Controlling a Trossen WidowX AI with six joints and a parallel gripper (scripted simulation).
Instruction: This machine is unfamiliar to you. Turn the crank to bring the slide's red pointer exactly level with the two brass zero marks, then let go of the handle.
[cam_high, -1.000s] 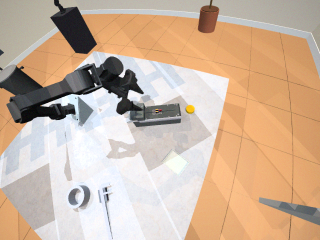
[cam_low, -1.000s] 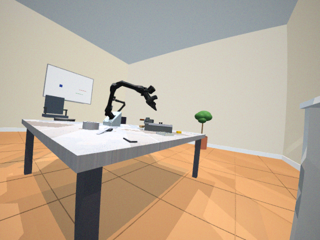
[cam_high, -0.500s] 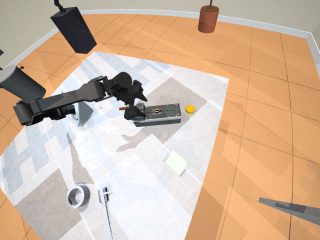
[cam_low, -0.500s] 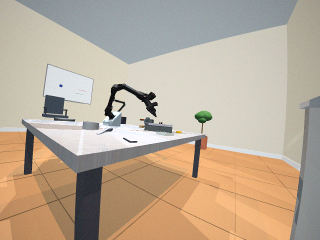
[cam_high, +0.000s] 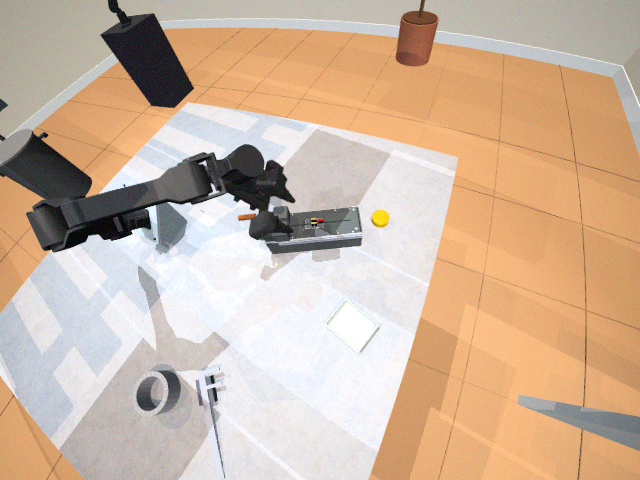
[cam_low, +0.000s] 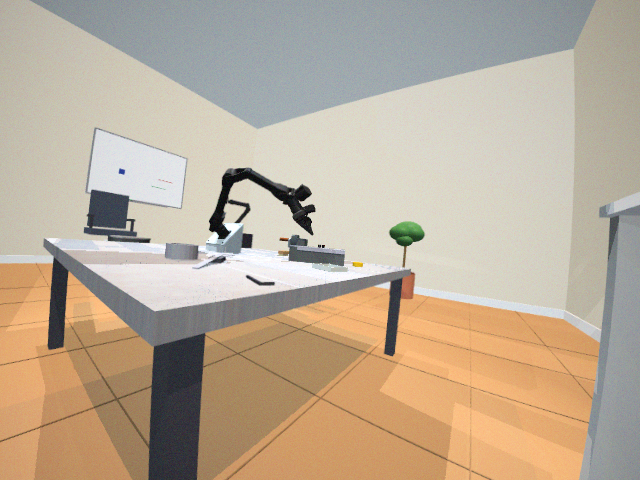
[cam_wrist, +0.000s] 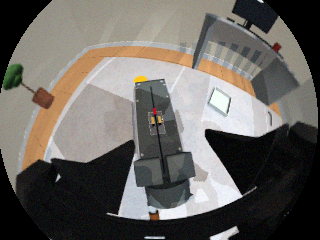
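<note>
Now: gripper tip 14 cm past the orange-brown crank handle, 2 cm to the left of it and 4 cm above it. From my gripper tip the other things lie so: pale square tile 21 cm ahead, 18 cm to the right, 13 cm below; red pointer 5 cm ahead, 4 cm to the left, 6 cm below; yellow disc 20 cm ahead, 14 cm to the left, 13 cm below.
</note>
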